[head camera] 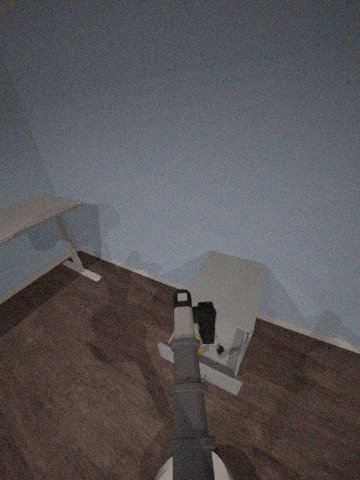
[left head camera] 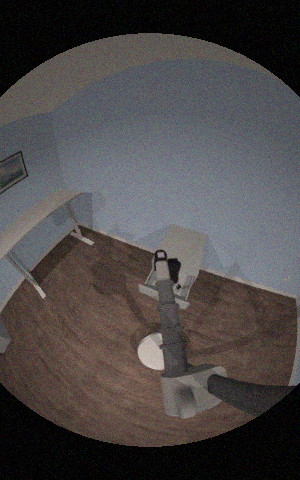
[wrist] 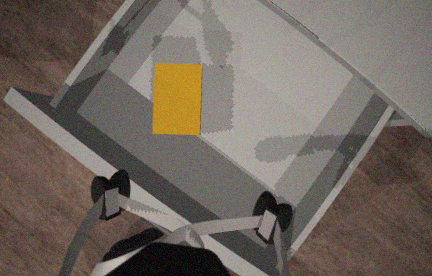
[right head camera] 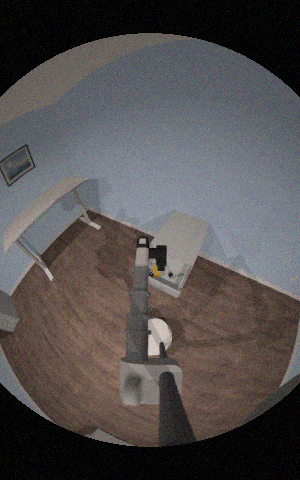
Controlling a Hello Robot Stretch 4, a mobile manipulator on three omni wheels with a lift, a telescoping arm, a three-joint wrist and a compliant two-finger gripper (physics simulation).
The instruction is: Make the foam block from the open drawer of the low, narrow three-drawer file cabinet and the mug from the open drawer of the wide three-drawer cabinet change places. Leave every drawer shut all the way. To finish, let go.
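A yellow-orange foam block lies in the open drawer of the low file cabinet. In the wrist view it is near the drawer's left side, behind the front panel. My gripper is open and empty, above the drawer's front part. Its fingertips stand apart, lower in the wrist view than the block. The arm hides part of the gripper and drawer in the head view. The mug does not show.
A white table stands at the left by the wall. Part of a grey cabinet-like body shows at the far left of the right head view. The wall runs behind the file cabinet. My telescoping arm extends over the wood floor.
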